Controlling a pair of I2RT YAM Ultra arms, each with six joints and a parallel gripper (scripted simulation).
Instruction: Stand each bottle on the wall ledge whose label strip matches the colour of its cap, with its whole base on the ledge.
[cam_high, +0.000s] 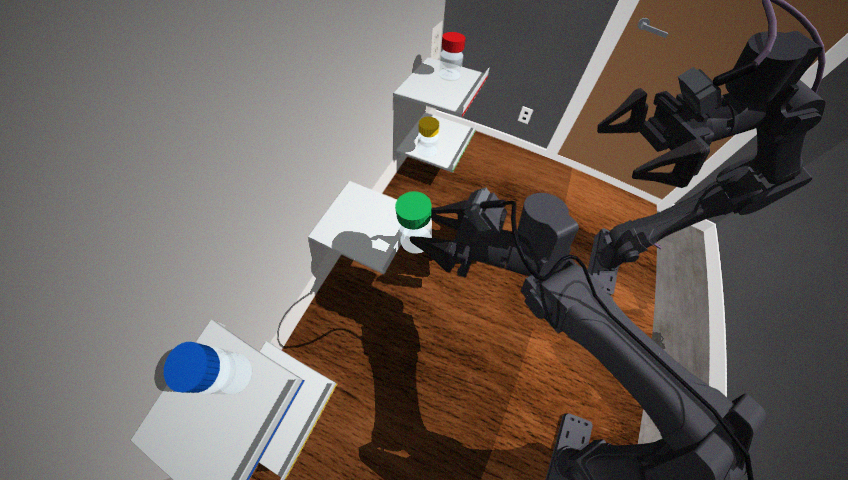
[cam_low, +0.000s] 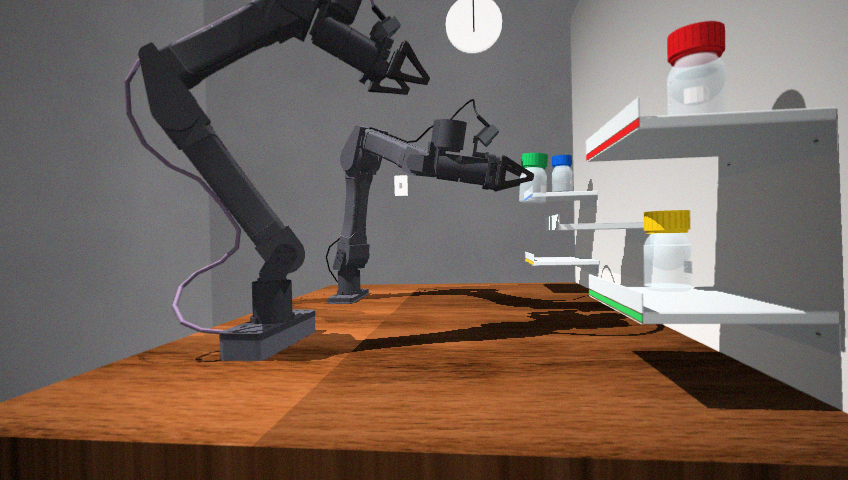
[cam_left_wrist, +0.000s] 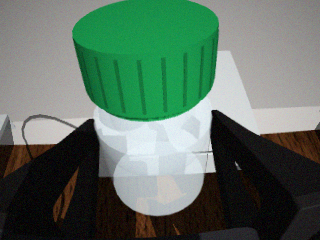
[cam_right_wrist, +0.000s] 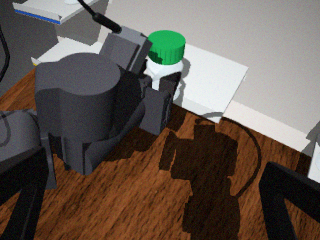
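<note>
Right now my right hand is 240 mm short of the green-capped bottle, 180 mm above it and 130 mm to the right of it. Also, from my right hand: red-capped bottle 340 mm ahead, 330 mm to the right, 130 mm below; yellow-capped bottle 350 mm ahead, 320 mm below, 230 mm to the right; wall 460 mm ahead, 100 mm to the left, 10 mm below.
</note>
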